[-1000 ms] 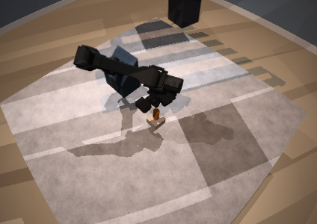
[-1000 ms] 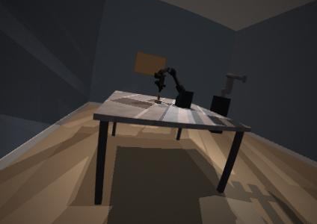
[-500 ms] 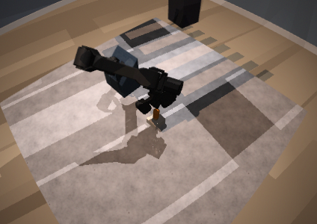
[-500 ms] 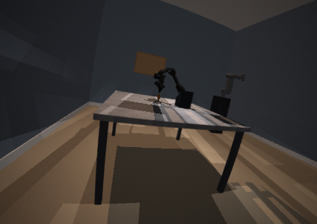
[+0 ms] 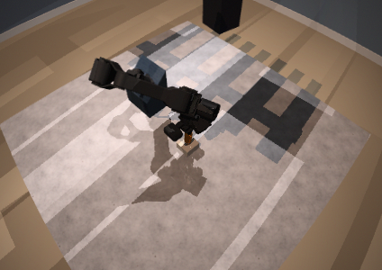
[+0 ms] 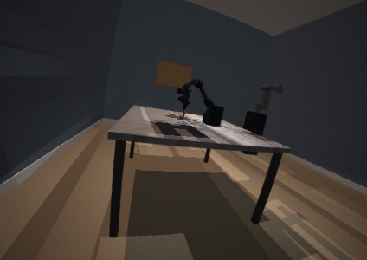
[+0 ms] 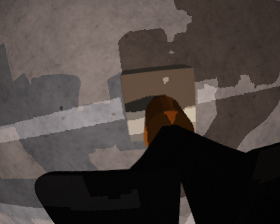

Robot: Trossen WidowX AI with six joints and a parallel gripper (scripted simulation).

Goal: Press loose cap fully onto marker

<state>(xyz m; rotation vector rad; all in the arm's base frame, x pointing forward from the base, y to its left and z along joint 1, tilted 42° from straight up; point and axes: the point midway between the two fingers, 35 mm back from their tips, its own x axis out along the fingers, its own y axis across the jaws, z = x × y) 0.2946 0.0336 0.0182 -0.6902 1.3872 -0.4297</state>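
The orange cap is 20 mm below my gripper tip.
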